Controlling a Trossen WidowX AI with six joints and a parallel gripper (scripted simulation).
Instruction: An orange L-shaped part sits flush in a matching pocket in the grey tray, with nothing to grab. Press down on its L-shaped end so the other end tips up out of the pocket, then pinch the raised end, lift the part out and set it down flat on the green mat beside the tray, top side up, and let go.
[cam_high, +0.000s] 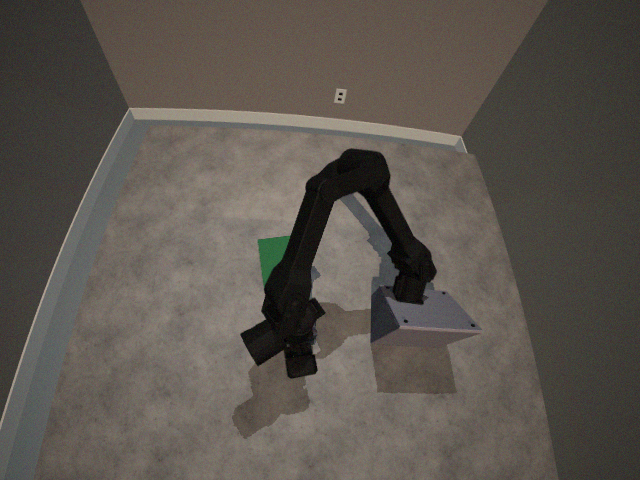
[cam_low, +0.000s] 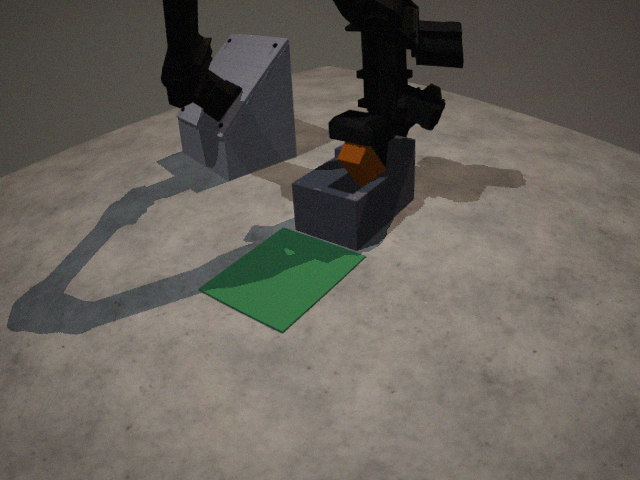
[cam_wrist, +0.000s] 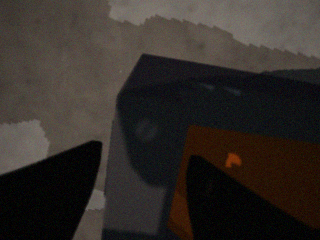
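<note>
My gripper tip is now 50 mm to the left of the orange L-shaped part, 10 mm below it and 10 mm short of it. The rest, counted from my gripper tip: green mat 210 mm to the right, 70 mm ahead, 50 mm below.
</note>
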